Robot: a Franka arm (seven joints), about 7 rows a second.
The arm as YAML. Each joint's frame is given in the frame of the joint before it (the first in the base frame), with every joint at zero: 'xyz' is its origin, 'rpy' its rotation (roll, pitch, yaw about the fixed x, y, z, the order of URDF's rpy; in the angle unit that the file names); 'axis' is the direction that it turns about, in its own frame. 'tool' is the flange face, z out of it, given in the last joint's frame.
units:
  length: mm
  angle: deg
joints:
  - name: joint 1
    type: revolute
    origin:
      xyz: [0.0, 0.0, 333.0]
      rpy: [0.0, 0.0, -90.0]
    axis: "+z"
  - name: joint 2
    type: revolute
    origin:
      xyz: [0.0, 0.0, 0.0]
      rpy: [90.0, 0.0, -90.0]
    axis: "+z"
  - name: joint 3
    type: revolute
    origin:
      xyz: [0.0, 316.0, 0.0]
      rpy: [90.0, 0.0, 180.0]
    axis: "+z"
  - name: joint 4
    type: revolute
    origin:
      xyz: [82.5, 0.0, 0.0]
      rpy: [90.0, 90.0, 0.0]
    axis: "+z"
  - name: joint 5
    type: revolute
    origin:
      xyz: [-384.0, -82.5, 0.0]
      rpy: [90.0, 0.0, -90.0]
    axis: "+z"
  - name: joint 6
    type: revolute
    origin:
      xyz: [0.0, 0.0, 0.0]
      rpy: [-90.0, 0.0, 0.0]
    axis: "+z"
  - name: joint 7
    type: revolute
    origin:
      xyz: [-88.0, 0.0, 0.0]
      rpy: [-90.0, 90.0, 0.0]
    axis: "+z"
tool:
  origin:
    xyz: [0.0, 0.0, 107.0]
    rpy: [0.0, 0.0, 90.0]
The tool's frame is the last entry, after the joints.
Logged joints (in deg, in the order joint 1, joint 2, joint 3, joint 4, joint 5, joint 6, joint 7), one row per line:
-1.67, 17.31, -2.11, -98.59, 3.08, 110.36, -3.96
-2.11, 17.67, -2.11, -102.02, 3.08, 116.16, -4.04
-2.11, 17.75, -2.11, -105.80, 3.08, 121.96, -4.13
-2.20, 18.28, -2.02, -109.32, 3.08, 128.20, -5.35
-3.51, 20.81, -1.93, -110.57, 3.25, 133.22, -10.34
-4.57, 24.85, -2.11, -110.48, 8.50, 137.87, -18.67
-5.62, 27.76, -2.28, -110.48, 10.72, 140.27, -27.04
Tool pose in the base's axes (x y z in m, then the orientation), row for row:
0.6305, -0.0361, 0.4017, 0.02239, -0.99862, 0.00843, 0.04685
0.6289, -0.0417, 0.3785, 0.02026, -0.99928, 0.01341, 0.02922
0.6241, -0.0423, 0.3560, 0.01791, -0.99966, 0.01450, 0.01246
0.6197, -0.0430, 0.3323, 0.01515, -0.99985, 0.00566, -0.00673
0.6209, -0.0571, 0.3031, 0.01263, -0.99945, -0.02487, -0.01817
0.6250, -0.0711, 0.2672, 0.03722, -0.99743, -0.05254, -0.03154
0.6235, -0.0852, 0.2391, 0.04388, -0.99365, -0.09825, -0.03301
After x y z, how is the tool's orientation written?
As a quaternion, w x y z.
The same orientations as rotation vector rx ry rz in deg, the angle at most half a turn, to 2 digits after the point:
-177.23, 1.50, 8.31
-177.59, 2.38, 5.19
-177.92, 2.58, 2.22
-178.26, 1.01, -1.20
-178.47, -4.44, -3.24
-175.40, -9.24, -5.55
-174.03, -17.21, -5.78

